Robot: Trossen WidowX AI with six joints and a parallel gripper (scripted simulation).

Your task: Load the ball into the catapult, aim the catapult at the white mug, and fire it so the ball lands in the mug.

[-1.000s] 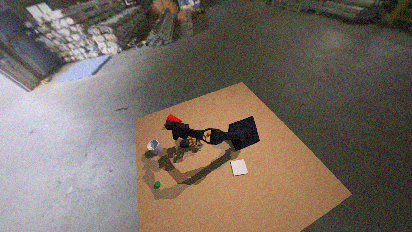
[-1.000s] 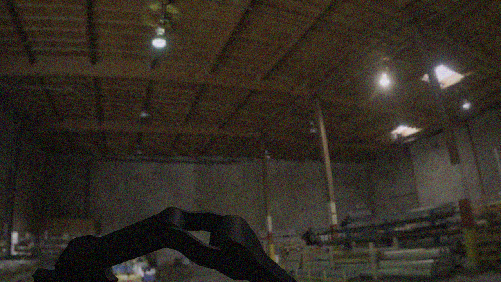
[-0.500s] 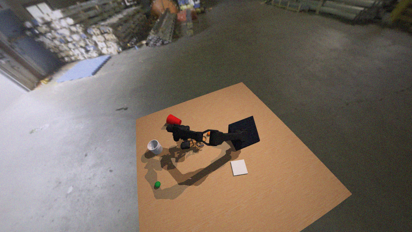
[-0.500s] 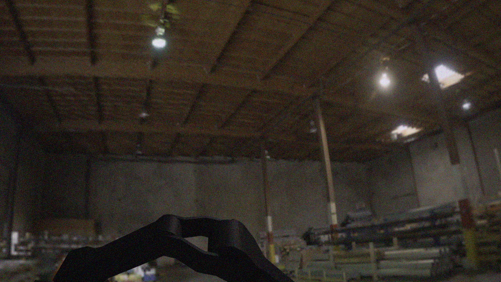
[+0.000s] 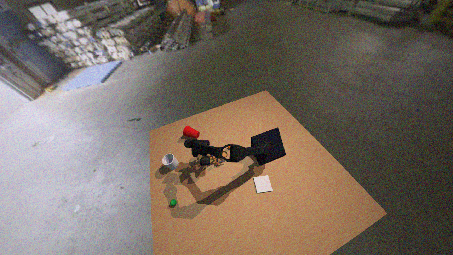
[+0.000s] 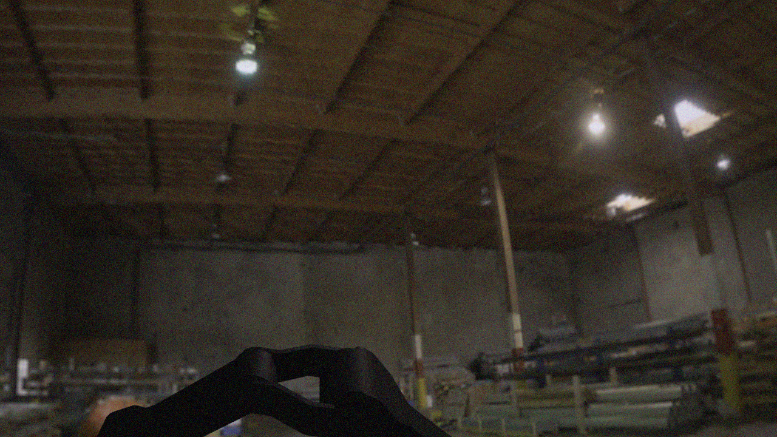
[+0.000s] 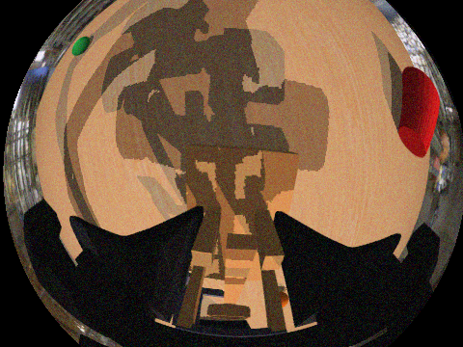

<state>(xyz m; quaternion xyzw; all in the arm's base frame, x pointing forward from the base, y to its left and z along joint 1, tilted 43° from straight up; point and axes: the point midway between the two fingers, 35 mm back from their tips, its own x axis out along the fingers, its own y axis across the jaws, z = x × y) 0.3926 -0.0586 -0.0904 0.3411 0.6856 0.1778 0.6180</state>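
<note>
The orange ball is 190 mm behind my gripper tip, 30 mm to the right of it and 20 mm below it. The rest, counted from my gripper tip: white mug 270 mm ahead, 60 mm to the right, 10 mm below; then green ball 300 mm ahead, 220 mm to the left, 20 mm below; then wooden catapult 60 mm behind, 40 mm to the left, 20 mm above.
</note>
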